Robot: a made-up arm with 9 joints.
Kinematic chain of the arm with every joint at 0, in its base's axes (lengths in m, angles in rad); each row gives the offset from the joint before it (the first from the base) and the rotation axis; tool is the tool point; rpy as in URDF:
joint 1: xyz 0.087 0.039 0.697 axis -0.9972 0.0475 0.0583
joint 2: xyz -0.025 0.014 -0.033 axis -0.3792 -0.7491 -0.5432
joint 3: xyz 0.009 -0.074 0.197 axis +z
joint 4: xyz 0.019 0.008 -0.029 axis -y
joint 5: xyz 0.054 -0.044 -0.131 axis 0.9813 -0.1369 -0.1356
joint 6: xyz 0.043 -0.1 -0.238 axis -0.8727 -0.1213 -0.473
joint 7: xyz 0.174 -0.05 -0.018 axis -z
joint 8: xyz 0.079 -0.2 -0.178 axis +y
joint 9: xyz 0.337 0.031 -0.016 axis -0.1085 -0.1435 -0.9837
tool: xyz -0.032 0.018 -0.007 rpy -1.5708 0 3.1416
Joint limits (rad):
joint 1: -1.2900..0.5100
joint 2: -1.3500..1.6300
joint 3: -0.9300..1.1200
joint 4: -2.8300..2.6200
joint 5: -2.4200..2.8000
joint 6: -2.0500..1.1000
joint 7: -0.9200..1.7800
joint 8: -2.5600..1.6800
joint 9: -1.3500..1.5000
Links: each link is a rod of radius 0.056 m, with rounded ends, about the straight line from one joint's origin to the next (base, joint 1, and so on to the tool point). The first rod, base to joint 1, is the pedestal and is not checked.
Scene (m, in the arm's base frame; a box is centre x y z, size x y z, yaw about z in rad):
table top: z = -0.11
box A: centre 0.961 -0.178 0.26 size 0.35 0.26 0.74 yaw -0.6
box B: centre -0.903 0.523 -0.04 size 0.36 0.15 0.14 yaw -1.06
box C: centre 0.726 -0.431 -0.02 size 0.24 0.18 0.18 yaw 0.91
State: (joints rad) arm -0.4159 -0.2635 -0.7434 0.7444 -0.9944 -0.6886 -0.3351 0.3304 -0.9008
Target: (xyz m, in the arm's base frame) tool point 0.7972 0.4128 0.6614
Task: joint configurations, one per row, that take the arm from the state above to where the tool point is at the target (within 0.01 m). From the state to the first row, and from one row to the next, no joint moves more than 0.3 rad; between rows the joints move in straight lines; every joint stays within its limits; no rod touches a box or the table.
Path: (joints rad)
1: -0.4419 -0.0497 -0.7923 0.7110 -1.0837 -0.8897 -0.3347 0.3912 -0.8987
2: -0.4680 0.1641 -0.8412 0.6776 -1.1730 -1.0907 -0.3343 0.4520 -0.8967
3: -0.4940 0.3779 -0.8901 0.6441 -1.2622 -1.2918 -0.3340 0.5129 -0.8946
4: -0.5534 0.2565 -0.9034 0.6351 -1.1543 -1.2693 -0.5293 0.7166 -1.0464
5: -0.6129 0.1352 -0.9167 0.6260 -1.0464 -1.2468 -0.7247 0.9203 -1.1982
6: -0.6724 0.0138 -0.9300 0.6170 -0.9385 -1.2243 -0.9200 1.1240 -1.3500
7: -0.6807 -0.1672 -0.6491 0.6764 -0.8167 -1.1860 -0.8282 0.8404 -1.1972
8: -0.6890 -0.3482 -0.3681 0.7358 -0.6948 -1.1477 -0.7365 0.5567 -1.0444
9: -0.6973 -0.5293 -0.0872 0.7953 -0.5730 -1.1094 -0.6447 0.2730 -0.8916

